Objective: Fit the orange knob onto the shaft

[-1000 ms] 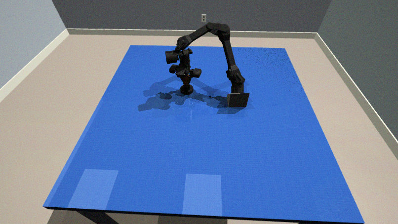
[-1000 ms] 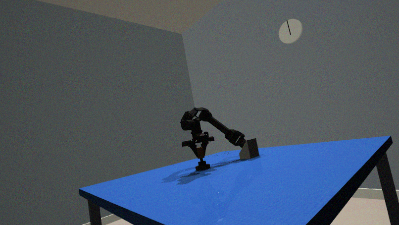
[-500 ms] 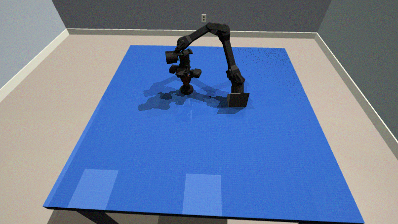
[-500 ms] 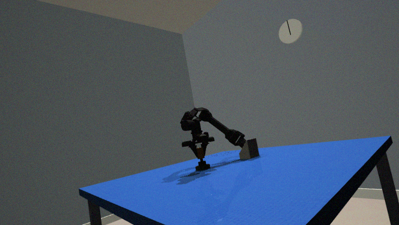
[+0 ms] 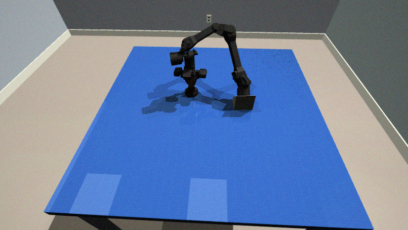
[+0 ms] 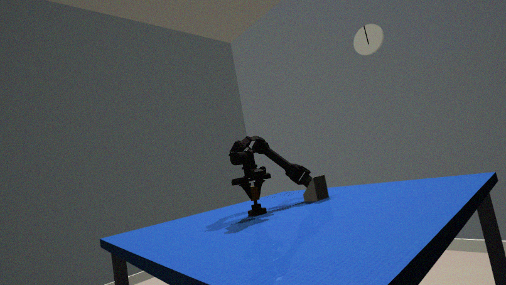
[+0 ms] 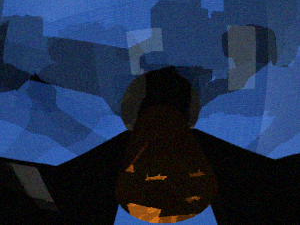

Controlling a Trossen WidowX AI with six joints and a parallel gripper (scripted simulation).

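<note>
Right now my gripper tip is 2 cm below the orange knob. From my gripper tip the other things lie so: dark round pedestal 4 cm below.
</note>
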